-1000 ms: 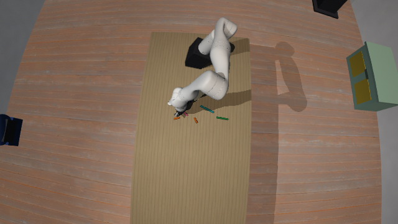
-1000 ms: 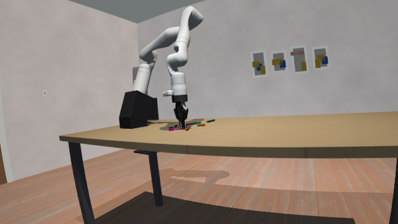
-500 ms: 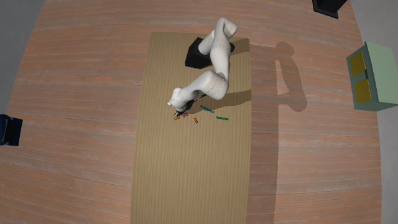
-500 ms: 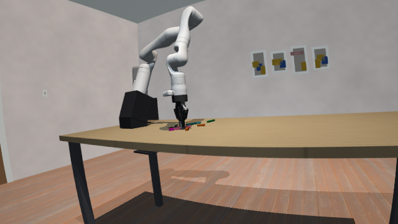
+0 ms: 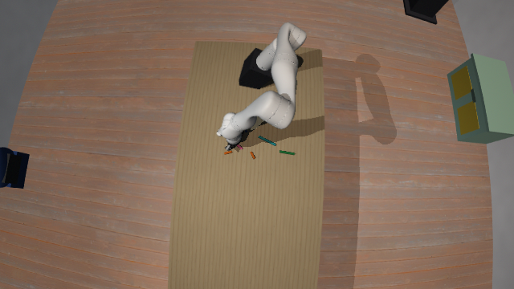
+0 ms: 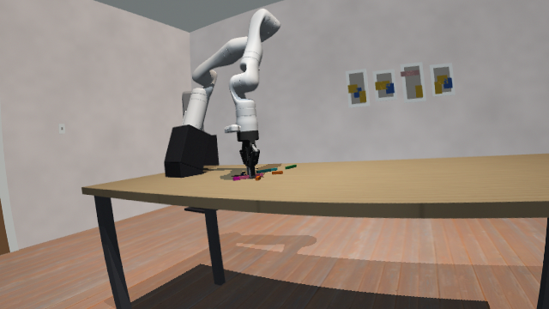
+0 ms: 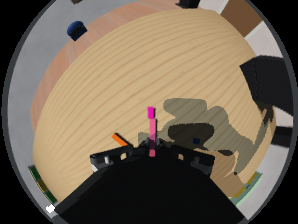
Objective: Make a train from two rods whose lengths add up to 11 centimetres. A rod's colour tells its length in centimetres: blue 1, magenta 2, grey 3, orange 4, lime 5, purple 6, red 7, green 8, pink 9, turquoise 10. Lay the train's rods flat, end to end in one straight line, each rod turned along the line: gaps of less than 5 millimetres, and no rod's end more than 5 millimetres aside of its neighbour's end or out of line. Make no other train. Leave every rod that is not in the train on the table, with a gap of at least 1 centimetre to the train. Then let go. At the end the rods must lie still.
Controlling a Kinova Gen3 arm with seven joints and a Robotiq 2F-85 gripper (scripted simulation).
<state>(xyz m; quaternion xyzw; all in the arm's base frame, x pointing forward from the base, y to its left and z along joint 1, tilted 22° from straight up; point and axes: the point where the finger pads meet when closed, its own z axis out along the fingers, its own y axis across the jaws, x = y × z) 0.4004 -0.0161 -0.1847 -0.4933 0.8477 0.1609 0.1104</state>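
The pink rod is 2 cm below my hand. The rest, counted from my hand: magenta rod (5 cm to the right, 3 cm behind, 2 cm below); turquoise rod (16 cm to the left, 4 cm behind, 2 cm below); blue rod (8 cm behind, 4 cm to the left, 2 cm below).
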